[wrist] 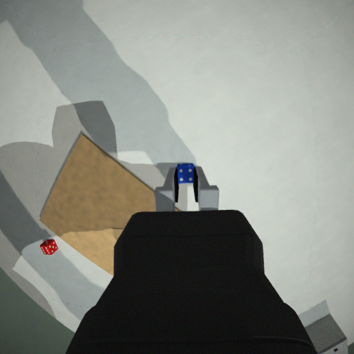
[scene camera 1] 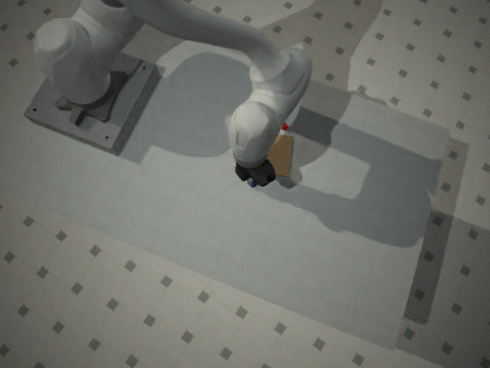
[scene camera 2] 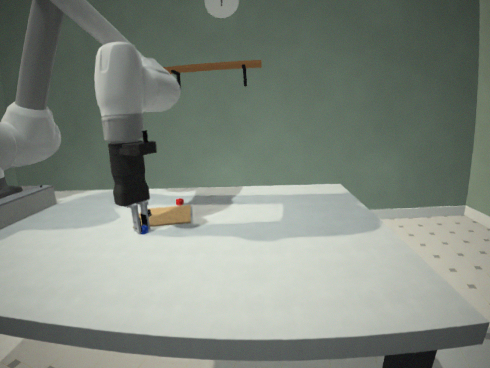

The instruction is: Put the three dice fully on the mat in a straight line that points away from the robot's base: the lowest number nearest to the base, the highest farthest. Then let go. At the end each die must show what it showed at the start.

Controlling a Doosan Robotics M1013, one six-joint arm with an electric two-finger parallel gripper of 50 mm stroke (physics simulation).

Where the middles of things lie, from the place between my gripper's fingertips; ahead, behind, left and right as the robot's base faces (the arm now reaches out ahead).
Labels:
My gripper is now 2 cm short of the tan square mat (scene camera 1: 279, 155) and 11 cm to the right of it.

